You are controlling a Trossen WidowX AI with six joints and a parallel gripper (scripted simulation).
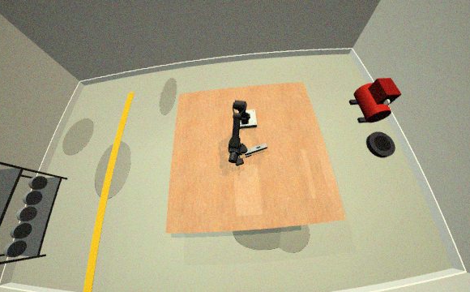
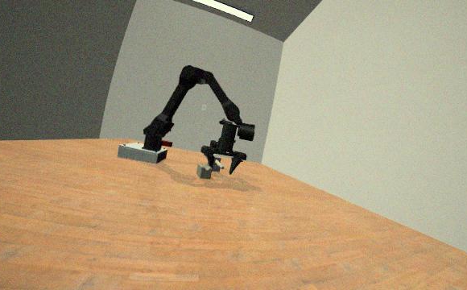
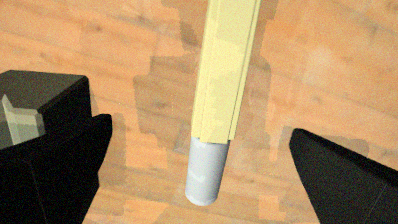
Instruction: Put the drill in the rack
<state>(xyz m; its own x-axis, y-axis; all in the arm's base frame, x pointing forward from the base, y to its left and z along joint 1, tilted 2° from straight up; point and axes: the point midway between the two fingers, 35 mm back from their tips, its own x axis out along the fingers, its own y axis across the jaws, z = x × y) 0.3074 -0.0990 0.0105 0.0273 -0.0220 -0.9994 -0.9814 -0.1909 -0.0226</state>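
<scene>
The drill is 10 mm behind my gripper tip, 50 mm to the left of it and 30 mm above it. Round my gripper tip: rack (70 mm behind, 30 mm to the right, 10 mm above); grey housing block (30 mm behind, 150 mm to the left, 40 mm above).
</scene>
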